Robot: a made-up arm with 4 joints.
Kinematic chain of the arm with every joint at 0, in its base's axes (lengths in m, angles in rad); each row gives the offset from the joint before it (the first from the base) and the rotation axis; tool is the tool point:
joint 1: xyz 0 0 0.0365 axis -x
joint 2: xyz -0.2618 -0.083 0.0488 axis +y
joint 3: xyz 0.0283 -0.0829 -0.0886 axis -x
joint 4: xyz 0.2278 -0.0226 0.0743 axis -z
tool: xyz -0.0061 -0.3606 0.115
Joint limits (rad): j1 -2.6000..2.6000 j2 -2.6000..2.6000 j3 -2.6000..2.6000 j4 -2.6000..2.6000
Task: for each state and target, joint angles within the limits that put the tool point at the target. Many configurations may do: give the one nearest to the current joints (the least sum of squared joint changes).
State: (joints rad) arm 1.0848 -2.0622 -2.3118 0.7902
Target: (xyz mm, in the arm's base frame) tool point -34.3 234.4 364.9
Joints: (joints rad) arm 0.9291 -2.5898 -2.3408 0.8458
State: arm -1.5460 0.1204 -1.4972 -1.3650
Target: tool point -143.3 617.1 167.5
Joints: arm -2.0962 0.6646 -2.0557 -0.7342
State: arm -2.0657 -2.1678 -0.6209 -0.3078
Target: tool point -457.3 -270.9 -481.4
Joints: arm -1.4222 -2.1253 -0.0247 0.0721
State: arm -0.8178 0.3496 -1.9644 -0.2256
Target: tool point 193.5 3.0 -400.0
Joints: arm -0.5404 -0.1612 -1.9158 -0.3713
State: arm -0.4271 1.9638 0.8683 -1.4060
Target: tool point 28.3 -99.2 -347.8
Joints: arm -0.0950 1.6118 1.1511 -0.4569
